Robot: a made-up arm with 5 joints. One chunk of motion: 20 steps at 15 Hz.
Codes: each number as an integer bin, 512 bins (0 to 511) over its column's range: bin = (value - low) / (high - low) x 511, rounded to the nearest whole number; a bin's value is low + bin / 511 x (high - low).
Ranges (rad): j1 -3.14..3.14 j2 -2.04..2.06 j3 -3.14..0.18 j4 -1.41..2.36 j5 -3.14..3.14
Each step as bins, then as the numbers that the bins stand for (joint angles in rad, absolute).
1 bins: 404 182 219 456 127
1 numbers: 1.8250 -0.5797 -1.7171 1.9542 -1.5792
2 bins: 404 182 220 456 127
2 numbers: 1.8250 -0.5797 -1.7106 1.9542 -1.5792
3 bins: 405 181 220 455 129
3 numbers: 1.8373 -0.5877 -1.7106 1.9468 -1.5546
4 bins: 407 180 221 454 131
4 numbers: 1.8619 -0.5958 -1.7041 1.9395 -1.5301
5 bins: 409 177 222 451 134
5 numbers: 1.8865 -0.6198 -1.6977 1.9173 -1.4932
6 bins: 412 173 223 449 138
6 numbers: 1.9233 -0.6519 -1.6912 1.9026 -1.4440
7 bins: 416 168 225 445 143
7 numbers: 1.9725 -0.6921 -1.6782 1.8731 -1.3826
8 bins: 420 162 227 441 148
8 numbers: 2.0216 -0.7402 -1.6652 1.8436 -1.3211
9 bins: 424 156 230 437 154
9 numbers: 2.0708 -0.7883 -1.6457 1.8141 -1.2474
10 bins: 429 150 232 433 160
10 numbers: 2.1323 -0.8365 -1.6327 1.7845 -1.1737
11 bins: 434 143 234 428 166
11 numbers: 2.1937 -0.8926 -1.6197 1.7477 -1.0999
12 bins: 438 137 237 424 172
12 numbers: 2.2429 -0.9408 -1.6002 1.7181 -1.0262
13 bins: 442 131 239 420 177
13 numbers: 2.2920 -0.9889 -1.5872 1.6886 -0.9647
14 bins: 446 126 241 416 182
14 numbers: 2.3412 -1.0290 -1.5742 1.6591 -0.9033
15 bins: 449 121 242 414 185
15 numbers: 2.3780 -1.0692 -1.5677 1.6444 -0.8664
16 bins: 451 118 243 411 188
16 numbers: 2.4026 -1.0932 -1.5612 1.6222 -0.8295
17 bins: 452 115 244 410 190
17 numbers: 2.4149 -1.1173 -1.5547 1.6149 -0.8050
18 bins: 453 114 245 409 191
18 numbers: 2.4272 -1.1253 -1.5482 1.6075 -0.7927
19 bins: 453 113 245 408 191
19 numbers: 2.4272 -1.1333 -1.5482 1.6001 -0.7927
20 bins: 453 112 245 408 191
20 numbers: 2.4272 -1.1414 -1.5482 1.6001 -0.7927
